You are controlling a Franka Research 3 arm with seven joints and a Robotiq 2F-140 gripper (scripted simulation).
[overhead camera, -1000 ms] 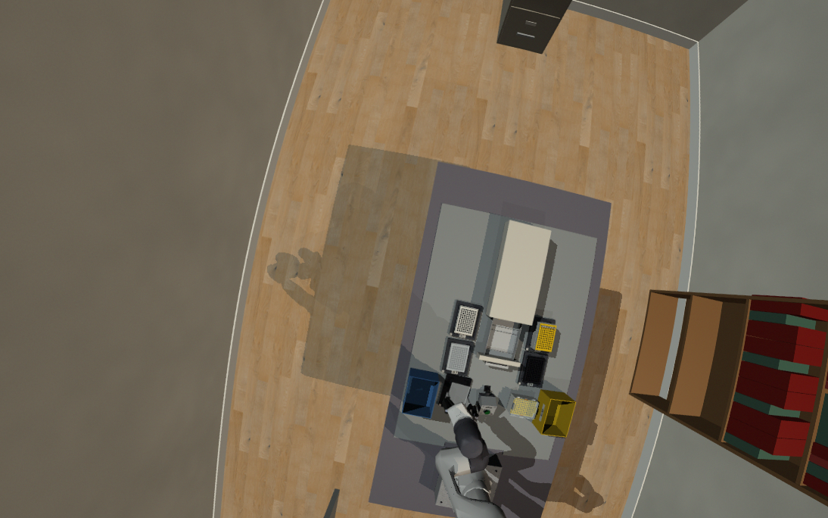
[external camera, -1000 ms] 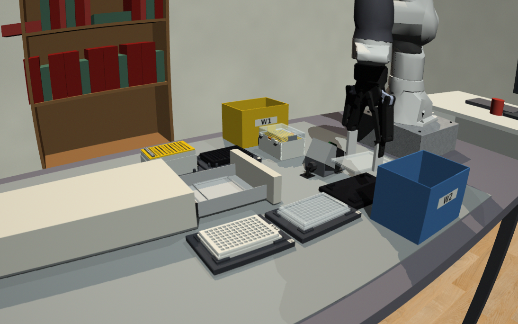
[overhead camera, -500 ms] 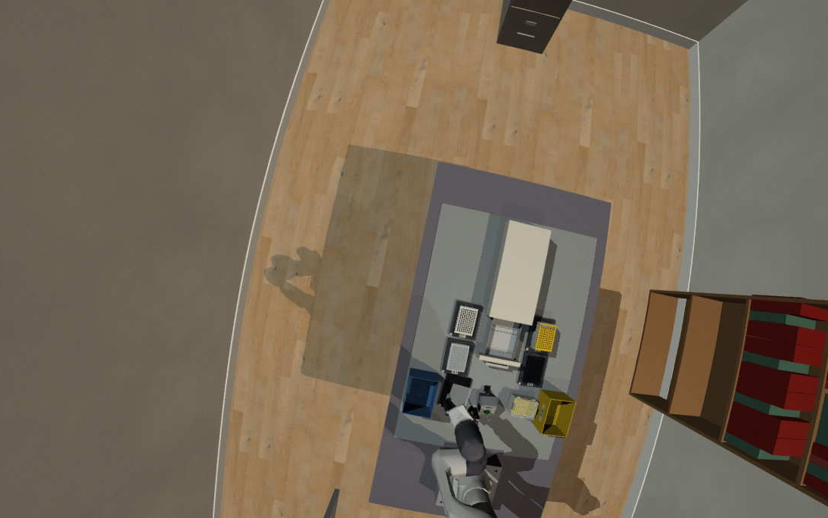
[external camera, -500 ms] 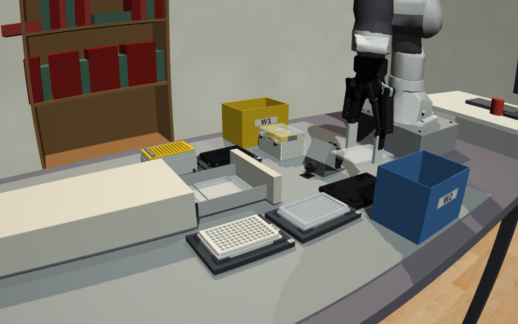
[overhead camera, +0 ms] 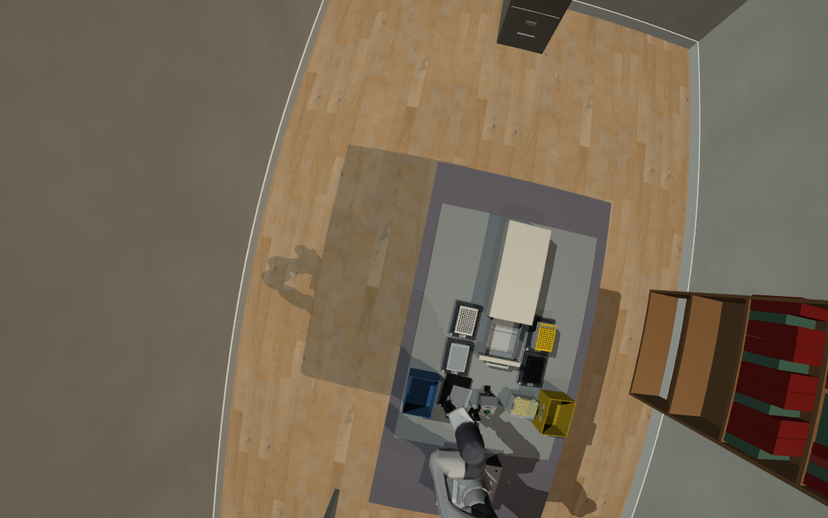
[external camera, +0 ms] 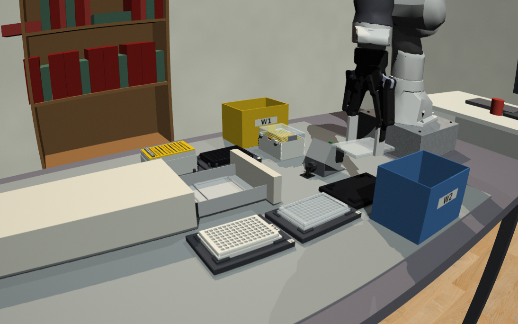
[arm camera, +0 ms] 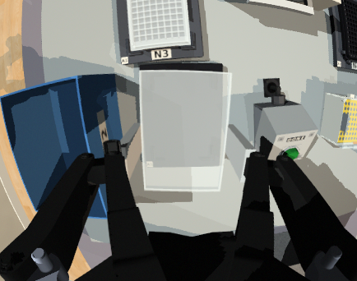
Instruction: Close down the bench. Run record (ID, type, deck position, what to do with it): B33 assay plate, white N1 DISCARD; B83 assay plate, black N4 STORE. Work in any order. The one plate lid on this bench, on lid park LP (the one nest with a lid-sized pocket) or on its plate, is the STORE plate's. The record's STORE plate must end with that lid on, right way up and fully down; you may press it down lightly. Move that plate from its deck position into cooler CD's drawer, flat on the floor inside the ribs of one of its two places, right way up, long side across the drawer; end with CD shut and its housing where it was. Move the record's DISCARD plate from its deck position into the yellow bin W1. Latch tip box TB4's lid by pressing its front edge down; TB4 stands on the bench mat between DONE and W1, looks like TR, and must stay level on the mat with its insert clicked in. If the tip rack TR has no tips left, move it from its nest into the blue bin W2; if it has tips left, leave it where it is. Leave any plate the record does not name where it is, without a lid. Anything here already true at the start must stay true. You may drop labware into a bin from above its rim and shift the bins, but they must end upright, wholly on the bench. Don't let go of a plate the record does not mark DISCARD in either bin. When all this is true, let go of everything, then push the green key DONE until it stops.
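Right now my hand is 350 mm to the left of the black plate, 170 mm short of it and 120 mm above it. The rest, counted from my hand: blue bin W2: 170 mm to the left, 100 mm below, 20 mm behind; then clear plate lid: 20 mm below; then black lid park: 130 mm below.
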